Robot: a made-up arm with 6 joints.
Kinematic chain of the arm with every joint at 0, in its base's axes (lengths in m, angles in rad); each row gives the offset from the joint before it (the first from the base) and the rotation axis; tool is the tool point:
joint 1: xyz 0 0 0.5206 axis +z
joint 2: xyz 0 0 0 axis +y
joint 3: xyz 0 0 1.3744 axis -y
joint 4: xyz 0 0 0 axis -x
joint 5: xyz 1.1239 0 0 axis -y
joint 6: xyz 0 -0.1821 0 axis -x
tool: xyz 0 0 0
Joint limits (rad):
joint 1: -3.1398..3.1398
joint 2: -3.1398..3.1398
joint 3: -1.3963..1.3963
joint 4: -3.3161..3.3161
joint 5: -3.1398..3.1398
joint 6: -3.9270..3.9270
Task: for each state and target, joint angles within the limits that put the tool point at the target. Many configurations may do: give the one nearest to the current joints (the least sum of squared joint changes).
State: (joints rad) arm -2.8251 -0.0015 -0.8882 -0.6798 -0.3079 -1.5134
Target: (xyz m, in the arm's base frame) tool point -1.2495 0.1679 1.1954
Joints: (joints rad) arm -3.1398 0.2468 -0.3198 -0.3645 -0.3079 -1.5134
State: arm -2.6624 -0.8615 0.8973 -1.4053 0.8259 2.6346
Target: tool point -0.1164 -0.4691 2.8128
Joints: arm -1.8649 -0.1277 0.9861 -1.7061 0.8259 2.6346
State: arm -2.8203 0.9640 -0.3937 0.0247 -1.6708 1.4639
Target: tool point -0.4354 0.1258 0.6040
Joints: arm -3.0121 0.5649 -1.2768 -0.1110 -1.6708 1.4639
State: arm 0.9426 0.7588 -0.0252 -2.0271 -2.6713 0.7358
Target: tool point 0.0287 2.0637 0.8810
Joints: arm 1.5114 0.8740 0.5343 -2.1127 -2.6713 0.7358
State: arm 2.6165 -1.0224 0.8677 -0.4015 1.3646 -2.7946
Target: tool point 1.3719 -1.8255 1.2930
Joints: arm 2.1413 -1.4943 1.0736 -0.3839 1.3646 -2.7946
